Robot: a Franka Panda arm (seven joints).
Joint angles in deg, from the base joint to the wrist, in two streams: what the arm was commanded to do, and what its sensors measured. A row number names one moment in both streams.
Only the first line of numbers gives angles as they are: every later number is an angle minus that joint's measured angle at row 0.
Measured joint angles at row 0:
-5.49, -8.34, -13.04, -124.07, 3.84, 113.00, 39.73
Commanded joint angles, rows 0 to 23:
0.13, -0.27, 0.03, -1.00, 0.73, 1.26, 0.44
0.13, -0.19, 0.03, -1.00, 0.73, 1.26, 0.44
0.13, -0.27, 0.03, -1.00, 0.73, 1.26, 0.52
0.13, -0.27, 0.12, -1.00, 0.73, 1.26, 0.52
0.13, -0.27, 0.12, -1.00, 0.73, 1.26, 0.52
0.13, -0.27, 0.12, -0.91, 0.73, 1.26, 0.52
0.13, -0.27, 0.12, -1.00, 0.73, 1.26, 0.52
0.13, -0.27, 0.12, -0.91, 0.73, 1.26, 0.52
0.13, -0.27, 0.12, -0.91, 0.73, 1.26, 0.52
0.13, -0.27, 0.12, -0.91, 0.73, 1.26, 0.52
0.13, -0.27, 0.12, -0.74, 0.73, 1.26, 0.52
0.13, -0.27, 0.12, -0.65, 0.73, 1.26, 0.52
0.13, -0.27, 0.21, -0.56, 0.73, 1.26, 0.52
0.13, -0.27, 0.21, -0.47, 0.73, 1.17, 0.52
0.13, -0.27, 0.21, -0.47, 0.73, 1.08, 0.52
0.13, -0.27, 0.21, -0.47, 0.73, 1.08, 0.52
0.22, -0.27, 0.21, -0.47, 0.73, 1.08, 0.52
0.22, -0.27, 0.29, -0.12, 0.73, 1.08, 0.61
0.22, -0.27, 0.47, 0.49, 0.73, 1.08, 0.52
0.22, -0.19, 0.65, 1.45, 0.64, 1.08, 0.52
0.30, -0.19, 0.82, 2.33, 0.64, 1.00, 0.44
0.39, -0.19, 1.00, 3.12, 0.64, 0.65, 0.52
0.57, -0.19, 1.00, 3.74, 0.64, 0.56, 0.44
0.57, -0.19, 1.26, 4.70, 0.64, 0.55, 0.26
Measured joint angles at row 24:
0.30, -0.08, 0.52, 2.26, 0.09, 0.23, 0.00
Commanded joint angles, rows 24 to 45:
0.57, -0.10, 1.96, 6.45, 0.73, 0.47, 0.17
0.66, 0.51, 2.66, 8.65, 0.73, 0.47, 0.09
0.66, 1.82, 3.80, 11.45, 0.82, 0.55, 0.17
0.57, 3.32, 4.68, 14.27, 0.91, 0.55, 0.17
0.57, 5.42, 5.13, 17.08, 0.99, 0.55, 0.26
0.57, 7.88, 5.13, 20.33, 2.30, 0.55, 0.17
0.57, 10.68, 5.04, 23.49, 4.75, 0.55, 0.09
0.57, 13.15, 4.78, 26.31, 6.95, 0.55, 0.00
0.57, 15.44, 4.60, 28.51, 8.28, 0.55, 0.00
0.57, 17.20, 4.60, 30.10, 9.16, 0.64, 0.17
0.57, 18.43, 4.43, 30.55, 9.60, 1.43, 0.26
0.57, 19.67, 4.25, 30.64, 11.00, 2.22, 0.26
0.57, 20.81, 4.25, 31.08, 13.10, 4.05, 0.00
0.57, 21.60, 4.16, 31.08, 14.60, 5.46, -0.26
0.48, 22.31, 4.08, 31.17, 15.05, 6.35, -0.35
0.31, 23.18, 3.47, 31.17, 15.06, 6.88, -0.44
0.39, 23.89, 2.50, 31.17, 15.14, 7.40, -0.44
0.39, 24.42, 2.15, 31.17, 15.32, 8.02, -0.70
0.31, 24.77, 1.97, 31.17, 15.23, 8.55, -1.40
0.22, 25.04, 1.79, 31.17, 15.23, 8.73, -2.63
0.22, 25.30, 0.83, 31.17, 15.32, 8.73, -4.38
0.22, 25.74, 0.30, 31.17, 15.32, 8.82, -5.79
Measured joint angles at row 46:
0.38, 24.53, 1.68, 30.11, 14.10, 8.12, -1.58
